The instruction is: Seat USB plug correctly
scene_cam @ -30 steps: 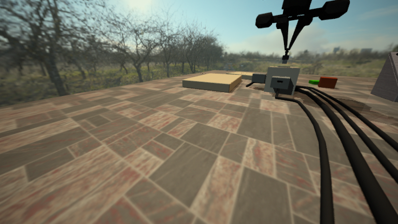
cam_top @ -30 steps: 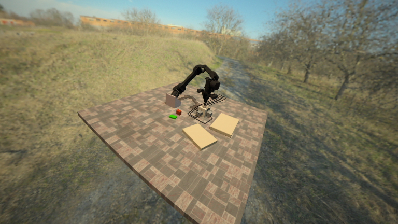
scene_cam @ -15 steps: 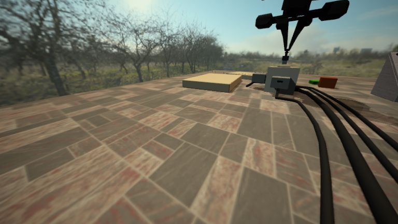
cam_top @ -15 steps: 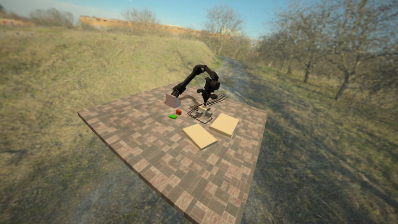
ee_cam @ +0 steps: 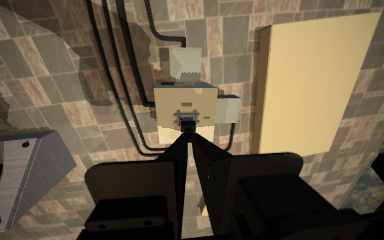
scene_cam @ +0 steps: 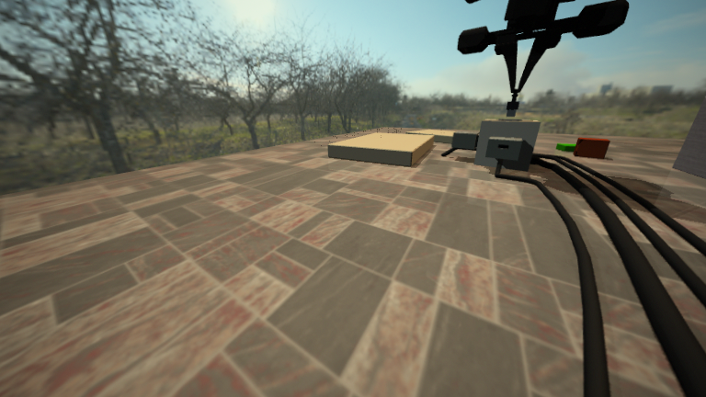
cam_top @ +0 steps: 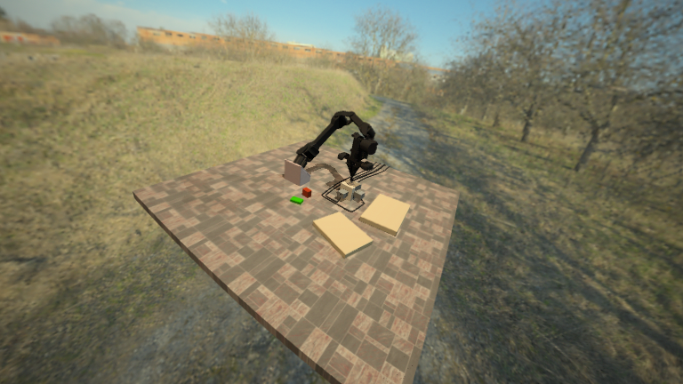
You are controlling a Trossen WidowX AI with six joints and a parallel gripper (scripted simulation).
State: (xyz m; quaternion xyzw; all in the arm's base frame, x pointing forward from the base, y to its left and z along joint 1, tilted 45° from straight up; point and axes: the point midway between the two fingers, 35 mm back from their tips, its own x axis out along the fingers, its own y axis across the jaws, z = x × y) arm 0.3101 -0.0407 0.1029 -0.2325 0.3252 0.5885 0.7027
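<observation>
My gripper tip is now 2 cm above the USB plug. Round my gripper tip: red block (17 cm behind, 14 cm to the right, 10 cm below); then green block (18 cm behind, 22 cm to the right, 11 cm below).
</observation>
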